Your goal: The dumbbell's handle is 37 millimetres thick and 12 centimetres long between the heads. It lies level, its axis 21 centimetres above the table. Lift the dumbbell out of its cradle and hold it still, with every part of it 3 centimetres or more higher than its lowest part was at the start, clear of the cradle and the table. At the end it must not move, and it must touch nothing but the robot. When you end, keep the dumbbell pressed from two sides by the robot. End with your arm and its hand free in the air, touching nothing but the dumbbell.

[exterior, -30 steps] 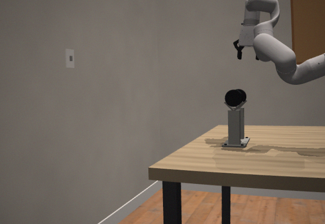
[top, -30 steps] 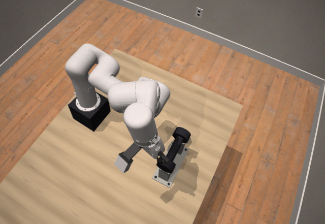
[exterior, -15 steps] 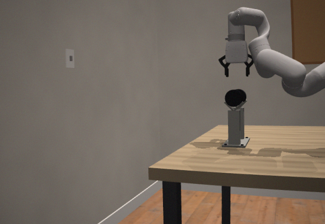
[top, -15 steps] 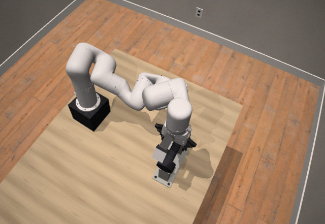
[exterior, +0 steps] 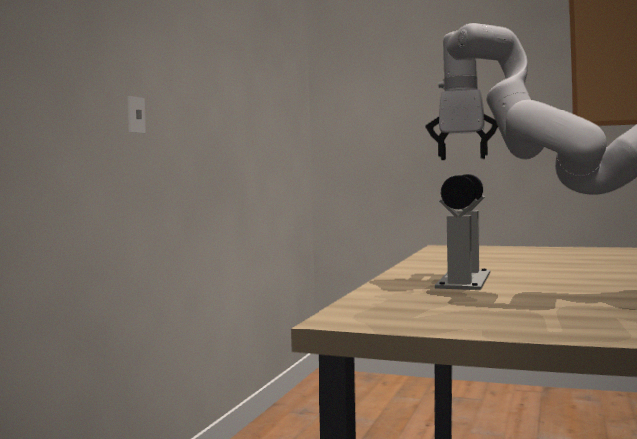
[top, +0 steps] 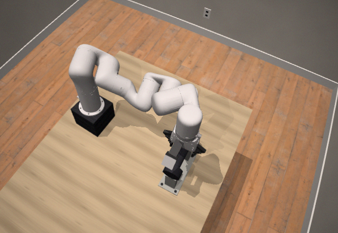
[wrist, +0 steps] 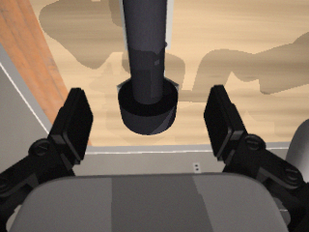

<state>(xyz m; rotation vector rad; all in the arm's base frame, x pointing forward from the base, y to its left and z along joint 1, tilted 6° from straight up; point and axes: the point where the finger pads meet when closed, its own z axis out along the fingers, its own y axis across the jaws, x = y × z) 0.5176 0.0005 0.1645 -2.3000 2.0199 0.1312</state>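
My hand is 80 mm above the dumbbell. Also, from my hand: cradle (200 mm below).
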